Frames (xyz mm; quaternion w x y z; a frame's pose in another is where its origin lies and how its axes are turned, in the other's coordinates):
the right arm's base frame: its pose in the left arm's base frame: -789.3 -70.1 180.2 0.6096 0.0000 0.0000 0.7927
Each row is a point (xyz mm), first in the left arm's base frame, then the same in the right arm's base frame.
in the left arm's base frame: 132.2 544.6 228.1
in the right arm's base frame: 357.5 -1048.4 47.9
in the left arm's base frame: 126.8 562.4 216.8
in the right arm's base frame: 376.1 -1047.8 36.6
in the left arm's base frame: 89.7 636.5 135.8
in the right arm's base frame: 457.2 -1031.0 -44.4
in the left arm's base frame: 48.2 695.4 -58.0
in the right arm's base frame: 524.8 -1006.0 -238.2
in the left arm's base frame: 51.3 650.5 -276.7
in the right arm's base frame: 480.6 -997.4 -456.9
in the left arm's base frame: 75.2 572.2 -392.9
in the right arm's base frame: 398.8 -1000.4 -573.1
